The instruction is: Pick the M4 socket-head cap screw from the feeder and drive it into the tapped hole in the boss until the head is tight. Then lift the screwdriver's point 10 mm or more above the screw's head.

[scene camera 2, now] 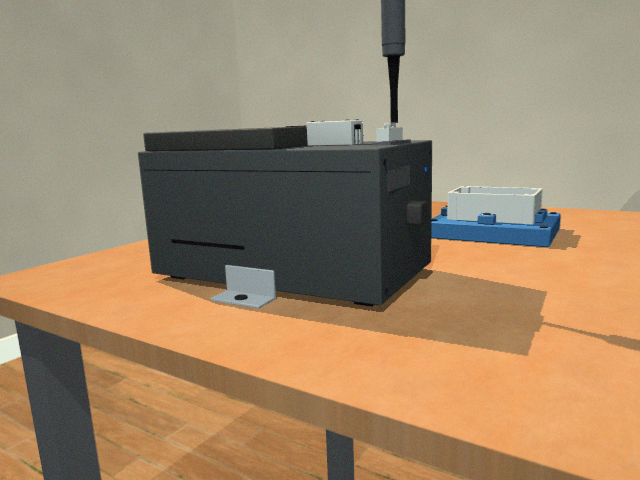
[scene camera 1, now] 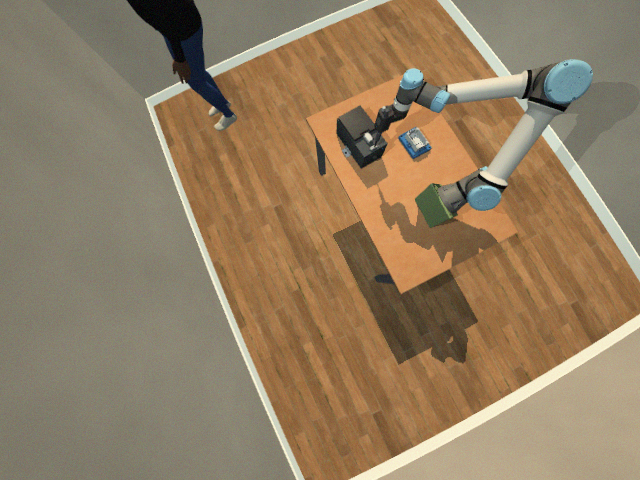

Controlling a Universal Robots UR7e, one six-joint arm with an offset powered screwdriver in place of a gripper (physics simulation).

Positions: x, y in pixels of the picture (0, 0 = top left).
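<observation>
I see a dark screw feeder [scene camera 1: 361, 151], and it is 1350 mm from the lens.
</observation>
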